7 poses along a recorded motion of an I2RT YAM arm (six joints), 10 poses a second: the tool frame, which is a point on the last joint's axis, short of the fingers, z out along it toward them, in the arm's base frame.
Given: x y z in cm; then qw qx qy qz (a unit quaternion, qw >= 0).
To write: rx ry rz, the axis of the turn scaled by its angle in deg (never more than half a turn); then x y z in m. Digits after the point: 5 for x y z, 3 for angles.
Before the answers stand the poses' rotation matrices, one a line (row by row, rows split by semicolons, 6 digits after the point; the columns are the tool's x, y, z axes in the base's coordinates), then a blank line. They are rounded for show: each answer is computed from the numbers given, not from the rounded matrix.
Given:
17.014, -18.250, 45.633, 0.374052, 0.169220, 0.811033, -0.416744
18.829, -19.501, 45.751, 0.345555, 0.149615, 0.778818, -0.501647
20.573, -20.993, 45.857, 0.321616, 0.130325, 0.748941, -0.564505
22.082, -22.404, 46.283, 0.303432, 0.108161, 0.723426, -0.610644
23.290, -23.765, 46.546, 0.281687, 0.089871, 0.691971, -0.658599
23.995, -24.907, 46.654, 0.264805, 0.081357, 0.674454, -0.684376
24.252, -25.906, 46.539, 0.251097, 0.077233, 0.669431, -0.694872
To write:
-0.662900 0.586254 0.465694; -0.037282 0.595378 -0.802580; -0.747780 -0.549392 -0.372819
-0.716414 0.579739 0.388141; -0.113648 0.451931 -0.884784; -0.688357 -0.677983 -0.257884
-0.759157 0.558319 0.334605; -0.167896 0.328699 -0.929391; -0.628881 -0.761733 -0.155794
-0.792461 0.527070 0.306925; -0.214085 0.230831 -0.949150; -0.571116 -0.817872 -0.070087
-0.825151 0.495413 0.271460; -0.246661 0.116342 -0.962093; -0.508216 -0.860831 0.026200
-0.846519 0.472196 0.245840; -0.252709 0.050020 -0.966248; -0.468555 -0.880073 0.076985
-0.861971 0.452365 0.228850; -0.245556 0.022376 -0.969124; -0.443519 -0.891552 0.091794

24.828, 118.994, -61.144, 0.17014, -0.18250, 0.45633
22.252, 115.834, -74.610, 0.18829, -0.19501, 0.45751
19.610, 112.696, -84.943, 0.20573, -0.20993, 0.45857
16.422, 109.838, -92.714, 0.22082, -0.22404, 0.46283
13.795, 106.213, -101.091, 0.23290, -0.23765, 0.46546
12.595, 104.416, -105.952, 0.23995, -0.24907, 0.46654
12.041, 104.371, -108.338, 0.24252, -0.25906, 0.46539

